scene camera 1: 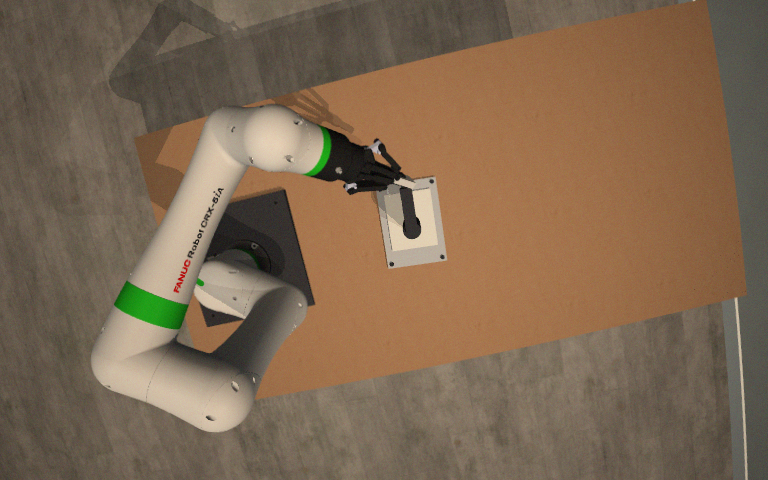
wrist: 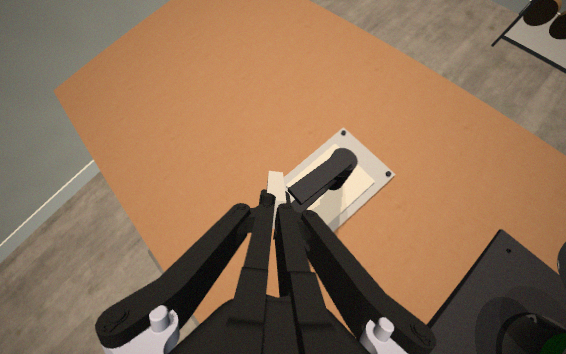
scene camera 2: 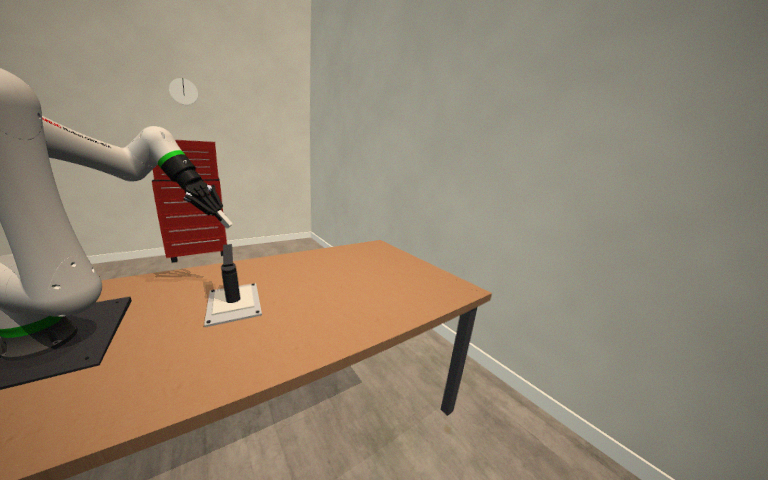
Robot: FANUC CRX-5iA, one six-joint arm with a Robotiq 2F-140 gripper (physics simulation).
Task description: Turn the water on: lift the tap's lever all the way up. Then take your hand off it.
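Pixels of known places: gripper, fingertip midpoint: [scene camera 1: 410, 182] [wrist: 274, 182] [scene camera 2: 229, 226]; arm's base, link origin: [scene camera 1: 246, 264] [scene camera 2: 41, 340].
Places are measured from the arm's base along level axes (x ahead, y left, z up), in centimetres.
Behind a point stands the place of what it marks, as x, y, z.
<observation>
The tap has a black upright body [scene camera 2: 231, 287] @(49.6, -4.3, 6.2) on a pale grey plate [scene camera 1: 417, 256] @(48.8, -11.5, -0.5) [scene camera 2: 232, 317] @(47.9, -12.6, -0.6) [wrist: 371, 161] @(45.9, -11.7, -0.6). Its black lever [scene camera 1: 407, 204] @(50.6, 4.8, 16.6) [scene camera 2: 227, 254] @(50.3, 2.7, 15.9) [wrist: 322, 176] @(50.3, 3.5, 16.1) slopes steeply up from the top of the body, its free end raised. Part of the dark spout shows under the lever in the wrist view. My gripper [scene camera 1: 404, 182] @(52.8, 9.8, 24.4) [scene camera 2: 225, 219] @(52.8, 9.8, 24.4) [wrist: 274, 182] @(52.8, 9.8, 24.4) is shut and empty, its pale fingertips together. It hangs above the lever's free end, and scene camera 2 shows a gap between them. Whether the lever is at its upper stop, I cannot tell.
The tap's plate lies on the brown table [scene camera 1: 566, 169] @(95.8, 0.6, -1.4) [scene camera 2: 351, 294] @(89.9, -18.4, -1.4) [wrist: 225, 90] @(91.2, -3.7, -1.4). The arm's dark base plate [scene camera 1: 294, 266] @(13.7, -4.5, -0.2) [scene camera 2: 107, 339] @(15.7, -7.3, -0.3) [wrist: 480, 280] @(14.4, -4.9, -0.2) is at one end. A red tool cabinet [scene camera 2: 192, 226] stands behind the table, and a grey wall [scene camera 2: 538, 169] beyond its far end.
</observation>
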